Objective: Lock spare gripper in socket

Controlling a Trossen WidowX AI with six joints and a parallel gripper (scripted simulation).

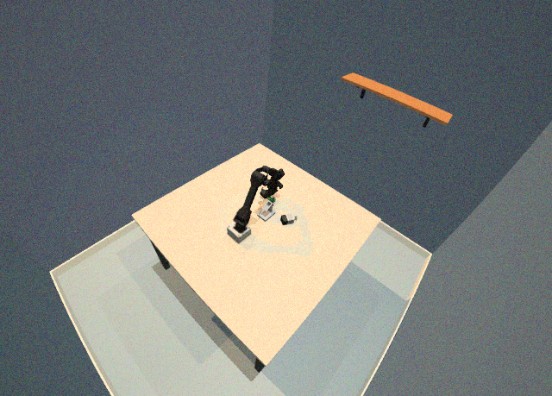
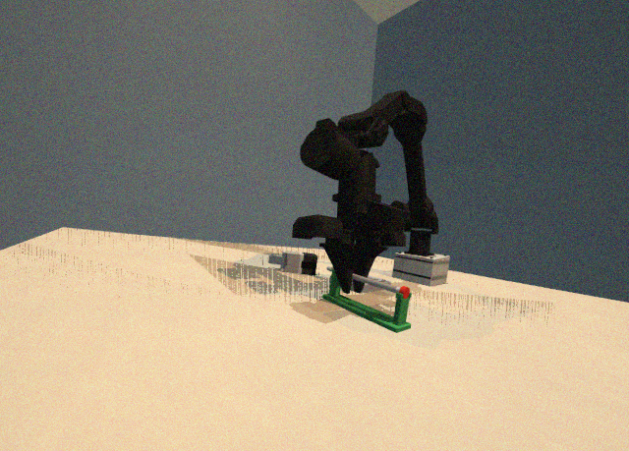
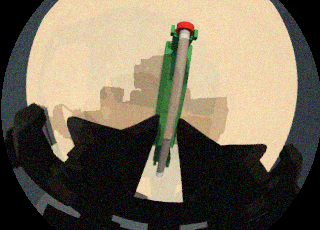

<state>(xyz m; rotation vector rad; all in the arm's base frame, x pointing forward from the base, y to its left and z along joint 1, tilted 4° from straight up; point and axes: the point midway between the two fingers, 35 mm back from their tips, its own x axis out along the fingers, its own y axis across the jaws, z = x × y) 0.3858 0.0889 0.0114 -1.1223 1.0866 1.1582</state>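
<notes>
The green cradle is 2 cm to the left of my gripper tip. From my gripper tip the other things lie so: spare gripper (6 cm behind, 24 cm to the right); then grey mount (12 cm behind, 9 cm to the right, 3 cm above).
</notes>
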